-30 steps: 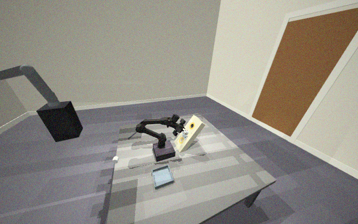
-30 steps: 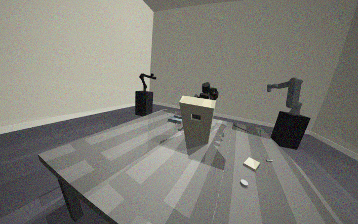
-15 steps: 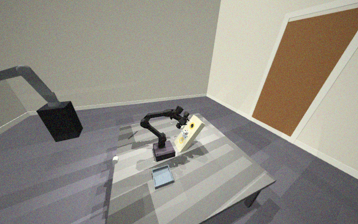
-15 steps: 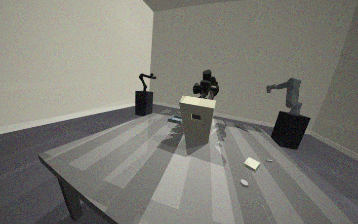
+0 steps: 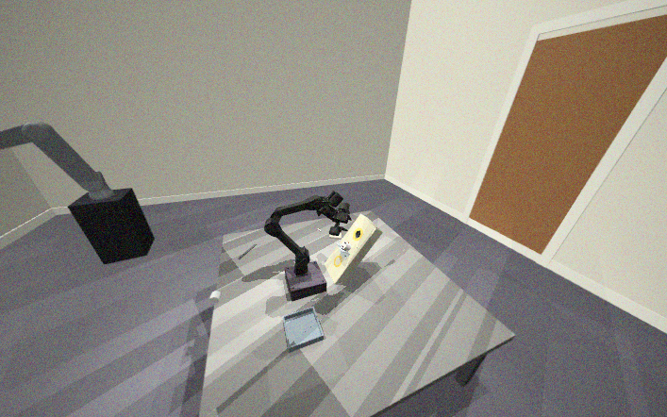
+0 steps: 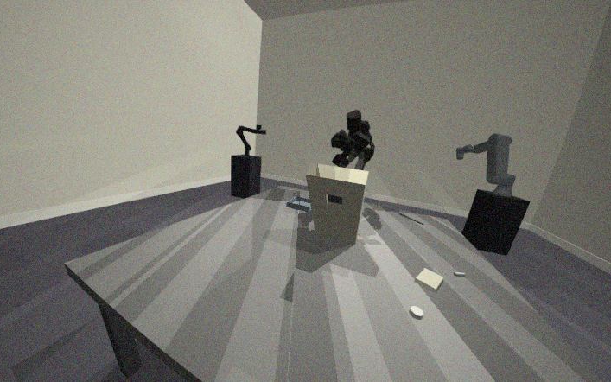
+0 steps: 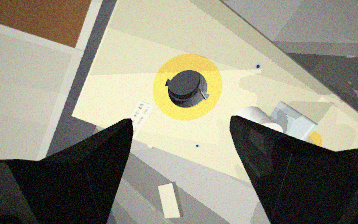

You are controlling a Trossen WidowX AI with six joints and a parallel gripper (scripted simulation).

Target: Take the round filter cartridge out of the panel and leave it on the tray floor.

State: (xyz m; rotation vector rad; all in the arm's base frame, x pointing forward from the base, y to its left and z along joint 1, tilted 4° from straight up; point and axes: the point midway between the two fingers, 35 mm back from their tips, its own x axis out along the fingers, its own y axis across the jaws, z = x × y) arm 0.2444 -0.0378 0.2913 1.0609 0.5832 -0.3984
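Now: the white round filter cartridge 14 cm below my gripper tip and 1 cm behind it. Round my gripper tip: cream block (34 cm to the left, 32 cm below, 10 cm ahead); then cream service panel (16 cm below, 3 cm ahead); then blue-grey tray (37 cm behind, 31 cm below, 25 cm to the right).
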